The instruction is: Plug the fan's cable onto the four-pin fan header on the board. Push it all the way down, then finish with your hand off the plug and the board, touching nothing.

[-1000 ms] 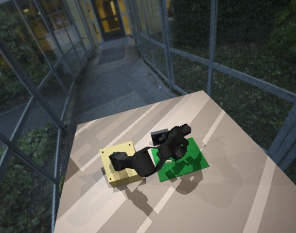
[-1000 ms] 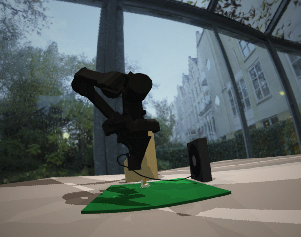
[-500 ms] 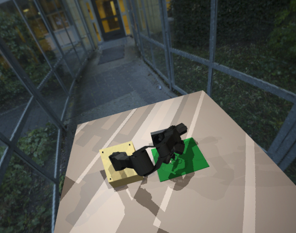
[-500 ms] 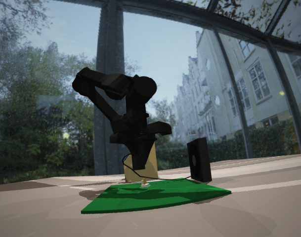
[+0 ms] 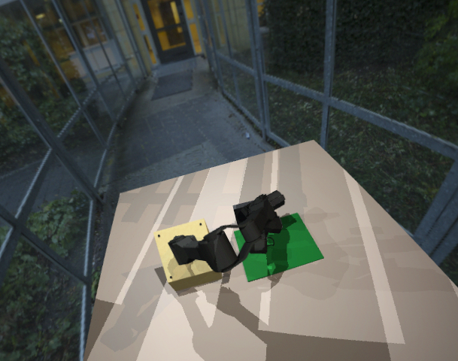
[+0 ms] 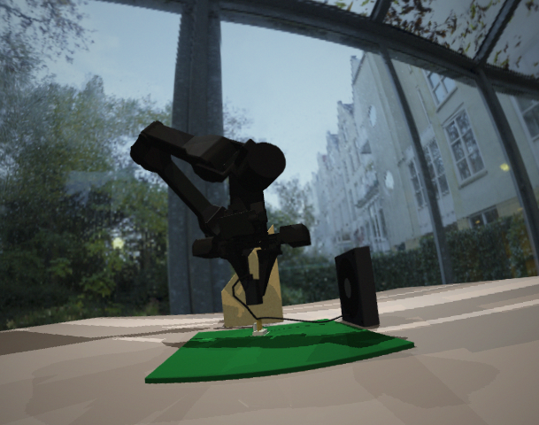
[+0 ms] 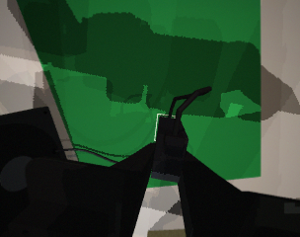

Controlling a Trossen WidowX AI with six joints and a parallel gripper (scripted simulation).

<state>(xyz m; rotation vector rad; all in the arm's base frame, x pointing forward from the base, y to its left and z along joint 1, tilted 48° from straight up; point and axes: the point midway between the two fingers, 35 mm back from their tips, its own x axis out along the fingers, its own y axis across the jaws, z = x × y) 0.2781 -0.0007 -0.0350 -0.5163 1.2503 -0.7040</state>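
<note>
The green board lies 8 cm below my gripper tip, 6 cm ahead of it and 2 cm to the left of it. Round my gripper tip: black fan 16 cm to the left, 3 cm behind; black plug 1 cm ahead, 1 cm above.
</note>
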